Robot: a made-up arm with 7 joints. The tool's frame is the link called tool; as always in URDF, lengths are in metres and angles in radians.
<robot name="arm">
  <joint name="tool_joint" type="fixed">
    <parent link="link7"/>
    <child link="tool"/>
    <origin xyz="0.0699 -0.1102 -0.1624" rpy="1.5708 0 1.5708"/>
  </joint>
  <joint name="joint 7" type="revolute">
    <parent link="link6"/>
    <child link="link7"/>
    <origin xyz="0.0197 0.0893 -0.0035"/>
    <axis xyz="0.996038 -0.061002 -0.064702"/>
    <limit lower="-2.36" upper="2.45"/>
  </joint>
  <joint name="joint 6" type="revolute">
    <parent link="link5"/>
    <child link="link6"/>
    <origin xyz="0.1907 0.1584 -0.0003"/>
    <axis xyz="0 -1 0"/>
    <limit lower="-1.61" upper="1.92"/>
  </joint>
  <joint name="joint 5" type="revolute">
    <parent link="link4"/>
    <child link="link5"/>
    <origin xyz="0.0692 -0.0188 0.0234"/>
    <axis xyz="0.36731 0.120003 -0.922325"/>
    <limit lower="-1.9" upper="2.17"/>
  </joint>
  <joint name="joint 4" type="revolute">
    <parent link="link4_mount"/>
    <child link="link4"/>
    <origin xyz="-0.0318 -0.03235 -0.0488"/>
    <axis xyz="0 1 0"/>
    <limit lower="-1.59" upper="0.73"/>
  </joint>
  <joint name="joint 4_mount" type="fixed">
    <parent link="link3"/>
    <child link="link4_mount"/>
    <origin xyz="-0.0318 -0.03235 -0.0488"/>
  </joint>
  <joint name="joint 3" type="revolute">
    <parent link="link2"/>
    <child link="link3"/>
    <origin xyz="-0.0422 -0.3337 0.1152"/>
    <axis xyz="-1 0 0"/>
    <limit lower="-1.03" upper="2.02"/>
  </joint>
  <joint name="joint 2" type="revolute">
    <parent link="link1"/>
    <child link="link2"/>
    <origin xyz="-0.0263 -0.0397 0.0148"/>
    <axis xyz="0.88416 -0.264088 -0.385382"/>
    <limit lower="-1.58" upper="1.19"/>
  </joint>
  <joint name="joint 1" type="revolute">
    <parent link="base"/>
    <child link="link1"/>
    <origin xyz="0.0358 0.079 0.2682"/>
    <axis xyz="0 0 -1"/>
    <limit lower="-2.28" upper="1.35"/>
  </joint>
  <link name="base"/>
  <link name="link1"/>
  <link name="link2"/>
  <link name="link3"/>
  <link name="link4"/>
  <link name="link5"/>
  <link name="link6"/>
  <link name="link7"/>
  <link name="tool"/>
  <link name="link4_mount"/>
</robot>
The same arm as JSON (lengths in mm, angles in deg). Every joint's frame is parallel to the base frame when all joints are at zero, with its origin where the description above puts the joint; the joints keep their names.
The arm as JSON. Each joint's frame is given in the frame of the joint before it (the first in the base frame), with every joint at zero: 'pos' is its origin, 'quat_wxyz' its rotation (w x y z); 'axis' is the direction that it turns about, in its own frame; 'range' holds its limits. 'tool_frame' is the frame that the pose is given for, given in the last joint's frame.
{"length_unit": "mm", "angle_unit": "deg", "joints": [{"joint": "joint 1", "pos": [35.8, 79.0, 268.2], "quat_wxyz": [1.0, 0.0, 0.0, 0.0], "axis": [0.0, 0.0, -1.0], "range": [-130.63, 77.35]}, {"joint": "joint 2", "pos": [-26.3, -39.7, 14.8], "quat_wxyz": [1.0, 0.0, 0.0, 0.0], "axis": [0.88416, -0.264088, -0.385382], "range": [-90.53, 68.18]}, {"joint": "joint 3", "pos": [-42.2, -333.7, 115.2], "quat_wxyz": [1.0, 0.0, 0.0, 0.0], "axis": [-1.0, 0.0, 0.0], "range": [-59.01, 115.74]}, {"joint": "joint 4", "pos": [-63.6, -64.7, -97.6], "quat_wxyz": [1.0, 0.0, 0.0, 0.0], "axis": [0.0, 1.0, 0.0], "range": [-91.1, 41.83]}, {"joint": "joint 5", "pos": [69.2, -18.8, 23.4], "quat_wxyz": [1.0, 0.0, 0.0, 0.0], "axis": [0.36731, 0.120003, -0.922325], "range": [-108.86, 124.33]}, {"joint": "joint 6", "pos": [190.7, 158.4, -0.3], "quat_wxyz": [1.0, 0.0, 0.0, 0.0], "axis": [0.0, -1.0, 0.0], "range": [-92.25, 110.01]}, {"joint": "joint 7", "pos": [19.7, 89.3, -3.5], "quat_wxyz": [1.0, 0.0, 0.0, 0.0], "axis": [0.996038, -0.061002, -0.064702], "range": [-135.22, 140.37]}], "tool_frame": {"pos": [69.9, -110.2, -162.4], "quat_wxyz": [0.499998, 0.5, 0.500002, 0.5]}}
